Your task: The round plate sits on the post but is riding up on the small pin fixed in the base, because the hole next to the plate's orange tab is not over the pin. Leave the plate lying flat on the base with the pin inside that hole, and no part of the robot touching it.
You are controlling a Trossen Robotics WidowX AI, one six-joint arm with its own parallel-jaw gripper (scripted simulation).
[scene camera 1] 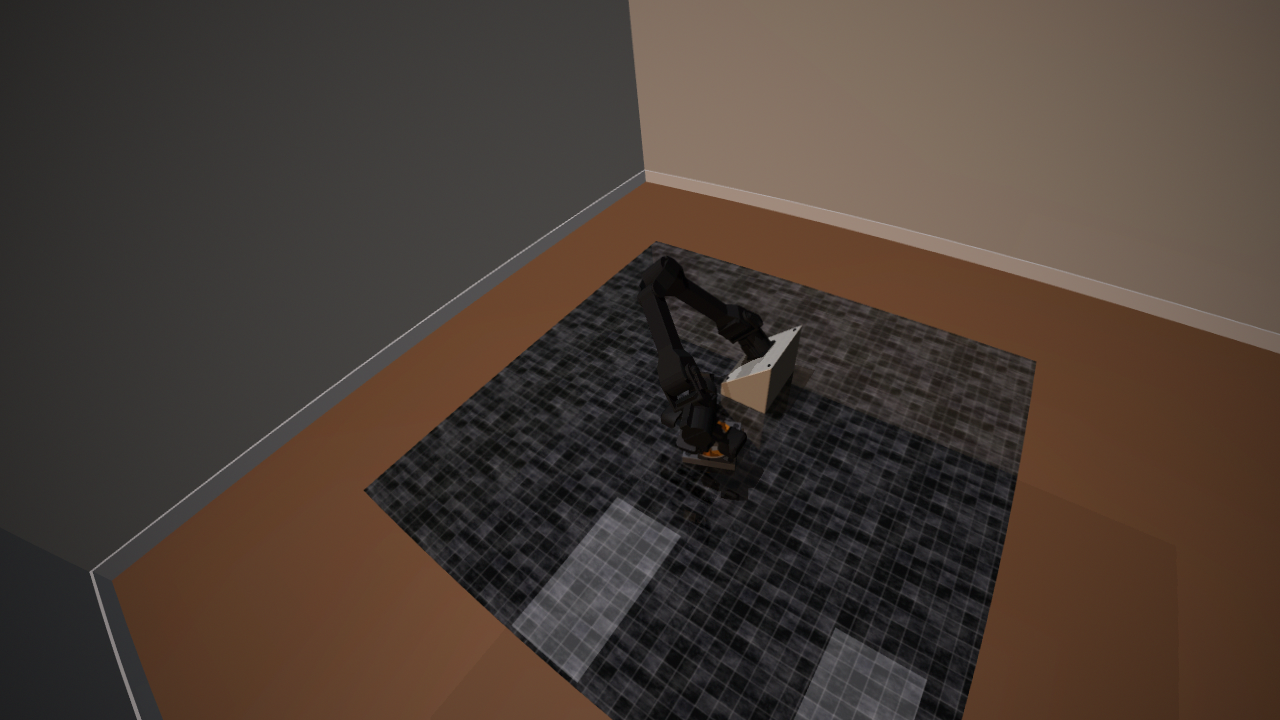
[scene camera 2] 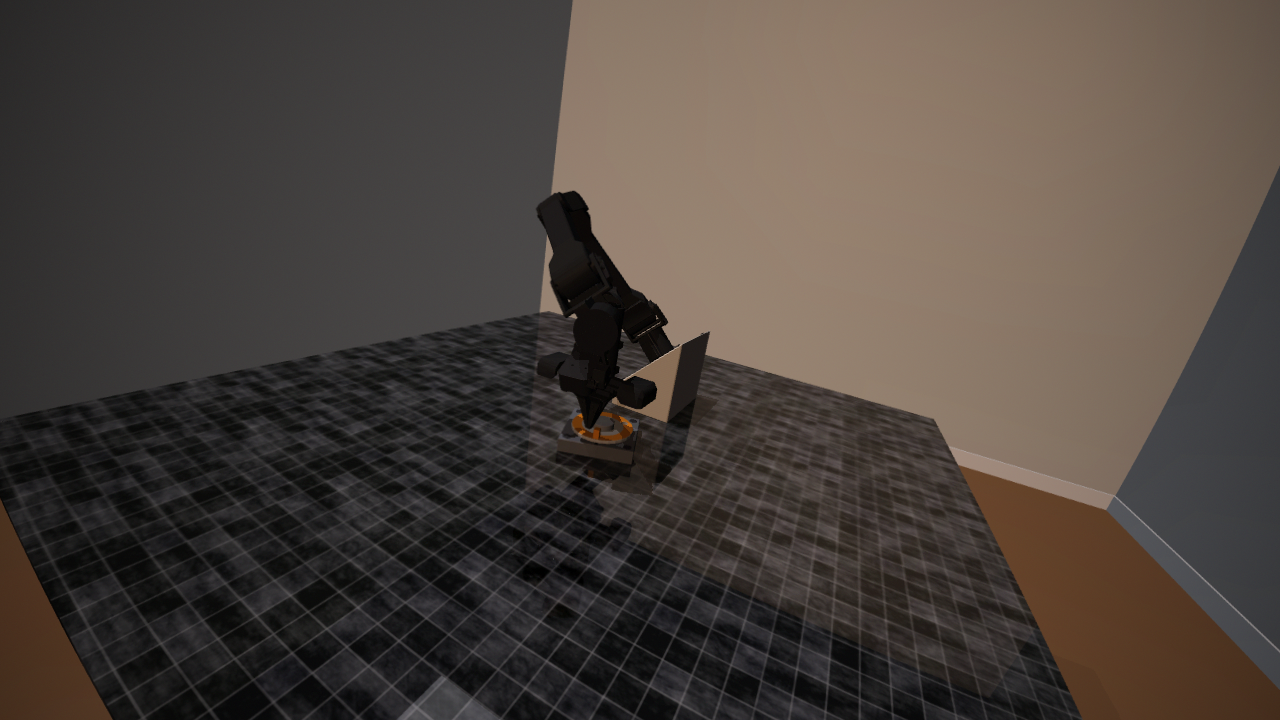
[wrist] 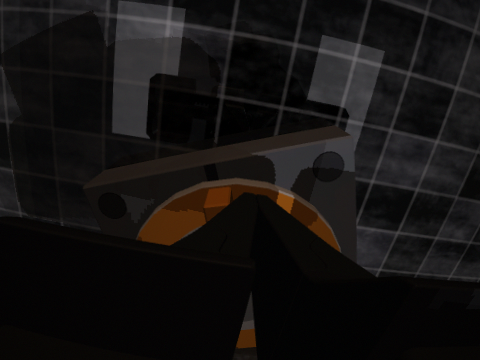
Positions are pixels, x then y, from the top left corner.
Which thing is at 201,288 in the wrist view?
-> The gripper.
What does the gripper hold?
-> Nothing.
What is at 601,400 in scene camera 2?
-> The gripper.
